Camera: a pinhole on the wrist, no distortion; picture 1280 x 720 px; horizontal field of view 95.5 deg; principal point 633.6 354.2 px. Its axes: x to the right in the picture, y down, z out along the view. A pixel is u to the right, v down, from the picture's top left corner.
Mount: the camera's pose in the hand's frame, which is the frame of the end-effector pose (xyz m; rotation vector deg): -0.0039 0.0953 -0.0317 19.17 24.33 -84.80
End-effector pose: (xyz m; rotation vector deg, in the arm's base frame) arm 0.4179 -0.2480 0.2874 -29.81 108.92 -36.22
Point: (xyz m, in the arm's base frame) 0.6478 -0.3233 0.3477
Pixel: 766.8 152.4
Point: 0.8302 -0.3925 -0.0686
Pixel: 352.8 530.5
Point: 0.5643 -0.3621 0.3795
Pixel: 970.6 192.5
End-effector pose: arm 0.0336 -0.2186 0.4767 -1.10 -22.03 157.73
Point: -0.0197 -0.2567 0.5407
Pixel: 653.0 512.2
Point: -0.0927 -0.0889 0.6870
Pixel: 840.7 646.2
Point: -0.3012 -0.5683 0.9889
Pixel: 73.9 592.0
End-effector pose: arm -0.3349 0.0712 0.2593 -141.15 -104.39 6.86
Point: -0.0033 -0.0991 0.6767
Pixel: behind the camera
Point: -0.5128 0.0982 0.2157
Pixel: 1169.8 231.7
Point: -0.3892 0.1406 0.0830
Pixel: 706.3 439.3
